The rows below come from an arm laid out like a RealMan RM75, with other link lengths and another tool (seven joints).
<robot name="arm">
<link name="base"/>
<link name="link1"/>
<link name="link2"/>
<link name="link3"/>
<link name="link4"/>
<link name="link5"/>
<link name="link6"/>
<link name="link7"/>
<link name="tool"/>
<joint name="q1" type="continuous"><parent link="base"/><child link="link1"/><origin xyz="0 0 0.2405" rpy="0 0 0"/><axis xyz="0 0 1"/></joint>
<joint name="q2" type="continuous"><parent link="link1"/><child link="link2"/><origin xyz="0 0 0" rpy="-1.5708 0 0"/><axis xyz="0 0 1"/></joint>
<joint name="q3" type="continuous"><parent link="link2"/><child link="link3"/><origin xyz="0 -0.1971 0" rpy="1.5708 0 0"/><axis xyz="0 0 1"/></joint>
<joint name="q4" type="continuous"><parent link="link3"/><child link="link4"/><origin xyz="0 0 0" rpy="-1.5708 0 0"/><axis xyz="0 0 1"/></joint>
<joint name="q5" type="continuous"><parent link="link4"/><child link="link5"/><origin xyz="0 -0.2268 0" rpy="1.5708 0 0"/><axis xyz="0 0 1"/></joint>
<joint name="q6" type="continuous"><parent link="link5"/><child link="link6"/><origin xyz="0 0 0" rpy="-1.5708 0 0"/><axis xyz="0 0 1"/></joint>
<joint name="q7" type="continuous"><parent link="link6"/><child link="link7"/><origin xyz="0 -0.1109 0" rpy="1.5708 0 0"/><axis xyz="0 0 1"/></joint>
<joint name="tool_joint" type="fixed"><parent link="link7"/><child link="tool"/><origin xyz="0.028 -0.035 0.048" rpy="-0.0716 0 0.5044"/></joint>
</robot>
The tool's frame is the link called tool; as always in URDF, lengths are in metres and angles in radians. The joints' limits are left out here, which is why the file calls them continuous.
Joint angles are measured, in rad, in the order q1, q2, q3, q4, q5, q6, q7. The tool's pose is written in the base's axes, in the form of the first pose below.
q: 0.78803 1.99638 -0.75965 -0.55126 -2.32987 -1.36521 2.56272
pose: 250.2 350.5 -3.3 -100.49 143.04 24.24
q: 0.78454 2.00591 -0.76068 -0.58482 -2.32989 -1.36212 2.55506
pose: 247.0 355.1 -0.6 -101.86 140.91 25.24
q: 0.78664 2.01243 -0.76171 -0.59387 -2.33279 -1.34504 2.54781
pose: 246.0 358.7 -0.9 -102.35 139.35 25.79
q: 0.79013 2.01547 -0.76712 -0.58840 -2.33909 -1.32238 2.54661
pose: 247.1 360.6 -2.8 -102.02 138.45 25.55
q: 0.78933 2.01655 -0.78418 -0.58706 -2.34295 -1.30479 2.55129
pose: 248.9 361.3 -4.0 -101.69 137.70 24.63
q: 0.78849 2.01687 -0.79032 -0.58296 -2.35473 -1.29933 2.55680
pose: 251.6 359.8 -5.0 -101.18 137.69 23.38
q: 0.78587 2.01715 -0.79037 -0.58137 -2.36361 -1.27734 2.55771
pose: 255.2 361.3 -4.3 -100.17 136.81 23.48
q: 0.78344 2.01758 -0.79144 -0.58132 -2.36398 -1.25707 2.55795
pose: 257.3 363.4 -3.7 -99.37 136.03 24.12
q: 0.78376 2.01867 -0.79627 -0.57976 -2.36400 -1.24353 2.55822
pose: 258.0 364.6 -4.3 -99.11 135.49 24.22
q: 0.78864 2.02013 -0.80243 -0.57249 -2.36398 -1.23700 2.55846
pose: 257.2 364.8 -6.5 -99.33 135.41 23.79
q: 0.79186 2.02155 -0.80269 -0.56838 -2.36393 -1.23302 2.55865
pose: 256.4 365.1 -7.8 -99.36 135.44 23.80
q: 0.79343 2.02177 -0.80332 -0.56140 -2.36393 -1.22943 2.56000
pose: 256.8 364.5 -9.3 -99.12 135.73 23.66
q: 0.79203 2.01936 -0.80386 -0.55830 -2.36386 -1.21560 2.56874
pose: 258.7 365.5 -8.4 -97.87 135.69 24.14
